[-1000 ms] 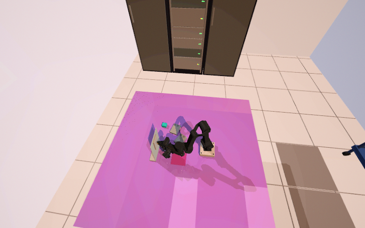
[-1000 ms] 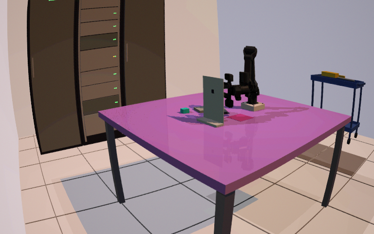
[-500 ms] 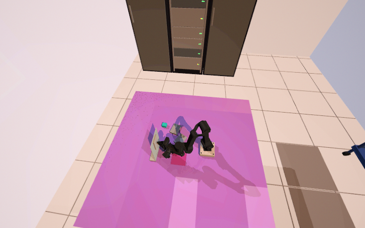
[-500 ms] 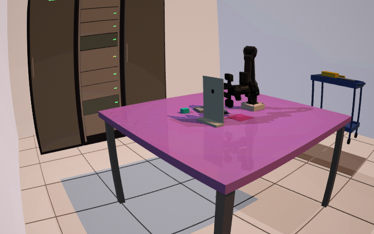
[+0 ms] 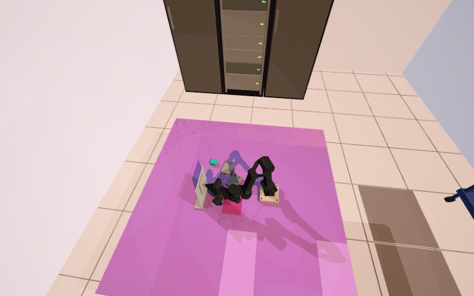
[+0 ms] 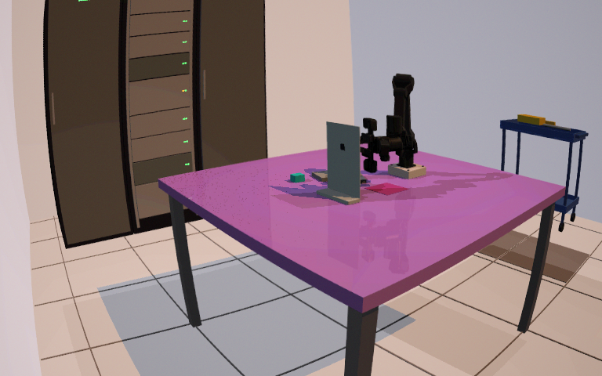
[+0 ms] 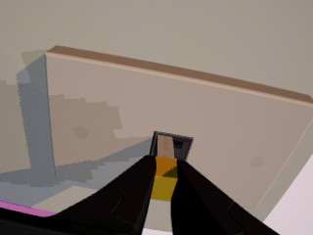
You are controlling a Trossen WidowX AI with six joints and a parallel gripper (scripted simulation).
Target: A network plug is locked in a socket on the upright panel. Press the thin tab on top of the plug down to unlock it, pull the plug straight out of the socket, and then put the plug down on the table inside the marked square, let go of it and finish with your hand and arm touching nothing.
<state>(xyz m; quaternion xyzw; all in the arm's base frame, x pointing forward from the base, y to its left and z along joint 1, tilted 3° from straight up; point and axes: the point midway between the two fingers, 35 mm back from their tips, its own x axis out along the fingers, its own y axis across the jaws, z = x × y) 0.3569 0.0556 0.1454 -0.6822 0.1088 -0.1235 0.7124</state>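
The marked square lies 16 cm behind my gripper tip, 4 cm to the left of it and 17 cm below it. Round my gripper tip: teal cube 1 cm ahead, 27 cm to the right, 16 cm below; then upright panel 3 cm ahead, 6 cm below; then network plug 1 cm ahead.
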